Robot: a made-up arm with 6 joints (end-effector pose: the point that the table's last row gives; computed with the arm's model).
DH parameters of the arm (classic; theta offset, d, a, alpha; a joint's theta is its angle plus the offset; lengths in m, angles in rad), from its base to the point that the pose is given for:
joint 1: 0 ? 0 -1.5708
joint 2: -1.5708 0 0.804 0
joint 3: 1.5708 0.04 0 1.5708
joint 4: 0 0.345 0 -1.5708
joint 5: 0 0 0 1.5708
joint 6: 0 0.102 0 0
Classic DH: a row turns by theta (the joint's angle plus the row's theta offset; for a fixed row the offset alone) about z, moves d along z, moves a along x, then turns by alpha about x.
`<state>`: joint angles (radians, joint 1 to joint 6).
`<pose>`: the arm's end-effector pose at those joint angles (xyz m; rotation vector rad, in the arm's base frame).
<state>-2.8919 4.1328 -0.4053 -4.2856 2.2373 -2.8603</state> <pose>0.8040 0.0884 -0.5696 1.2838 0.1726 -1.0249</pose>
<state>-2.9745 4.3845 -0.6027 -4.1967 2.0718 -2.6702</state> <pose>0.9096 0.0339 -0.3987 1.5040 0.0165 -0.8741</pose>
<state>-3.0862 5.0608 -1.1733 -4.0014 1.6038 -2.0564</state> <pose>0.9437 -0.0651 0.1024 1.9083 -0.6384 -0.2644</pose>
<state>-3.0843 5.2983 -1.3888 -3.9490 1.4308 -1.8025</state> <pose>0.8742 -0.0630 0.2616 1.9779 -0.9276 -0.0105</pose>
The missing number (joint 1, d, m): 0.124
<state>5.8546 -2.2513 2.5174 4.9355 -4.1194 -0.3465</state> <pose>-0.5007 0.1821 -0.1089 1.5733 2.0841 -1.2882</pose>
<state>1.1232 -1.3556 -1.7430 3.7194 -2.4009 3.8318</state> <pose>-0.4398 -0.7369 0.0287 -0.0781 -0.7469 1.1899</pose>
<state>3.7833 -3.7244 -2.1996 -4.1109 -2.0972 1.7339</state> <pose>-0.4942 -0.3284 -0.2898 -1.8728 -1.3404 0.4151</pose>
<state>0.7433 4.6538 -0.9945 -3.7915 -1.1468 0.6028</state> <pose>-0.7683 -0.7282 -0.2227 1.4785 0.8356 -1.1690</pose>
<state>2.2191 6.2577 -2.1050 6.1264 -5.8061 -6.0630</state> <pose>0.2241 -0.3499 0.7357 1.7894 -0.9061 1.7054</pose>
